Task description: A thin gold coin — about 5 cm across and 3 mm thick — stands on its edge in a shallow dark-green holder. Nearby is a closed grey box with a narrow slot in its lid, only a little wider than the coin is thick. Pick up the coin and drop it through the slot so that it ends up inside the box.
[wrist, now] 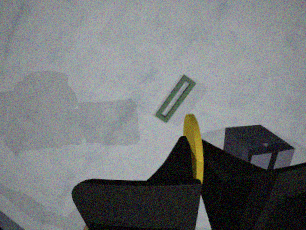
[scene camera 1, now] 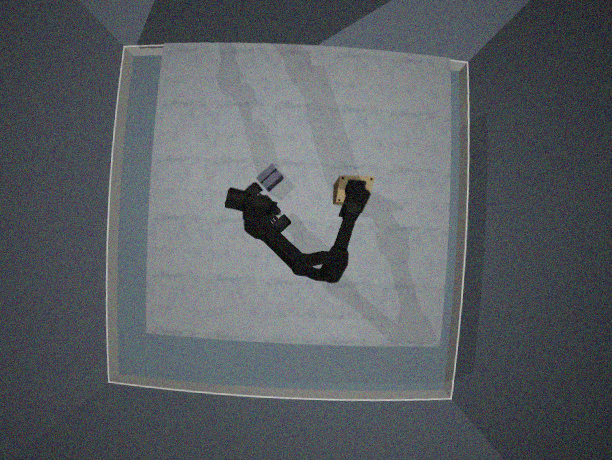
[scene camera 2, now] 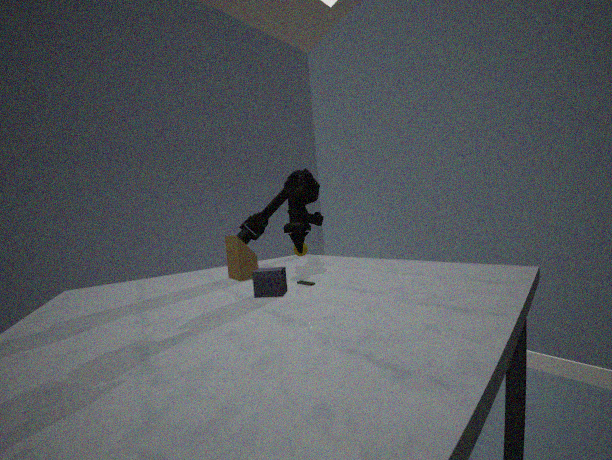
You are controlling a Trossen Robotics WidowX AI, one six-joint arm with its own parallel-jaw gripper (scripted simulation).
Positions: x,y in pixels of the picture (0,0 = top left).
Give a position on a gold coin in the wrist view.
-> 191,129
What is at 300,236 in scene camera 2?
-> My gripper.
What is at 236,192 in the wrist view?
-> My gripper.
